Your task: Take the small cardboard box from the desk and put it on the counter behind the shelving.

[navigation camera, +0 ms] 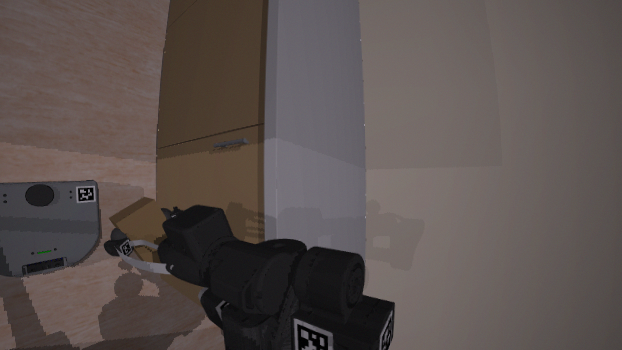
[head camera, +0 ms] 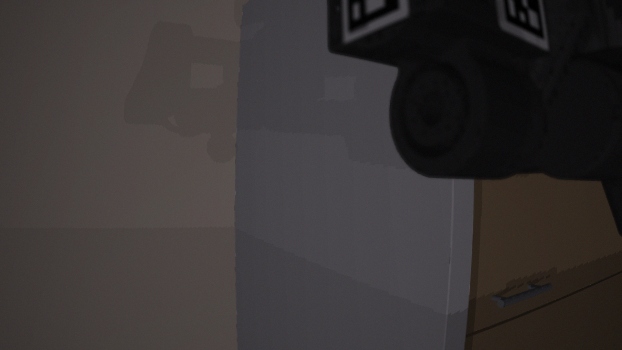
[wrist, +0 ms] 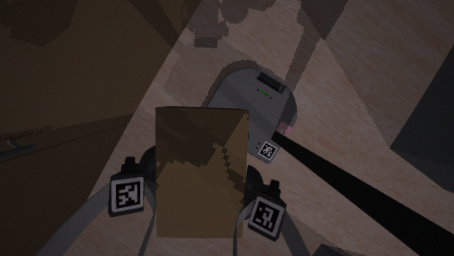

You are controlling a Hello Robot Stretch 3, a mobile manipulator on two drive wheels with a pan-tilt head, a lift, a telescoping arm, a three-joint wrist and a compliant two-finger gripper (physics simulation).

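Pixels of known places: gripper, fingertip midpoint: (navigation camera: pixel 142 226); robot's base, origin of the base link: (navigation camera: pixel 40 194).
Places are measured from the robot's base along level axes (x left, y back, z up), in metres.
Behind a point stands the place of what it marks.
The small cardboard box (navigation camera: pixel 141 216) @(x -0.114, y 0.001, z 0.879 m) (wrist: pixel 200 175) is brown and upright in the wrist view, between both fingertips. My gripper (navigation camera: pixel 145 227) @(x -0.124, y 0.023, z 0.845 m) (wrist: pixel 203 173) @(x -0.124, y 0.023, z 0.845 m) is shut on it, one fingertip against each side. In the navigation view the gripper hides part of the box, which hangs beside the counter's brown front, on the side towards my base. The counter (head camera: pixel 340 200) @(x -0.586, y -0.009, z 0.910 m) (navigation camera: pixel 315 95) @(x -0.552, y -0.286, z 0.910 m) has a pale grey top and brown fronts with a handle; in the head view my dark wrist covers its upper right part. The desk and the shelving do not show clearly in these views.
My base (navigation camera: pixel 55 220) @(x -0.037, y 0.087, z 0.160 m) (wrist: pixel 235 95) stands on the wood-look floor (navigation camera: pixel 75 75) @(x -0.103, y -0.495, z 0.000 m) near the counter's front. A beige wall (head camera: pixel 100 280) @(x -0.994, y -0.176, z 1.209 m) (navigation camera: pixel 550 200) @(x -0.987, y 0.056, z 1.592 m) runs along the counter's back. A black bar (wrist: pixel 350 187) crosses the wrist view; a dark block (wrist: pixel 430 125) stands at its right edge.
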